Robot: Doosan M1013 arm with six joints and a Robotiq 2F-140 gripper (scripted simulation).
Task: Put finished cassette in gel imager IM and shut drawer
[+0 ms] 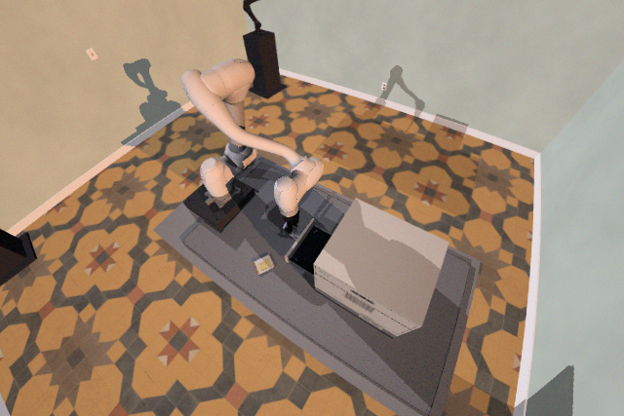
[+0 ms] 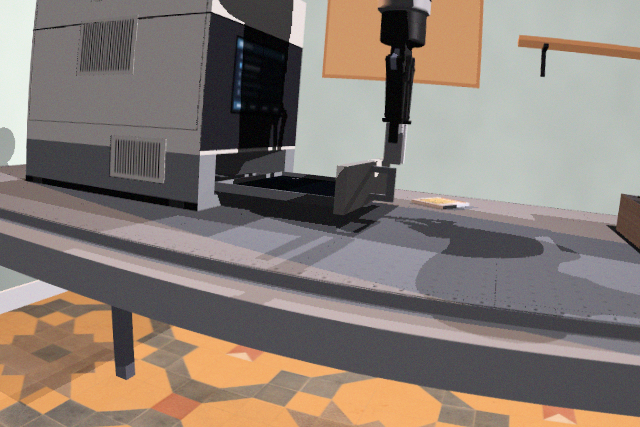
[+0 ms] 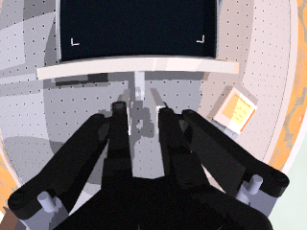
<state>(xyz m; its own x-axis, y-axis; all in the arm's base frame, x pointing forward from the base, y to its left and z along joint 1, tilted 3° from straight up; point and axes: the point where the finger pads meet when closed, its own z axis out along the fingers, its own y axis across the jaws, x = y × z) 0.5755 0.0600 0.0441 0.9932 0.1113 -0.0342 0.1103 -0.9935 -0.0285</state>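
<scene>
Now: hand 230 mm to the left of the cassette, 120 mm above it and 40 mm past it.
</scene>
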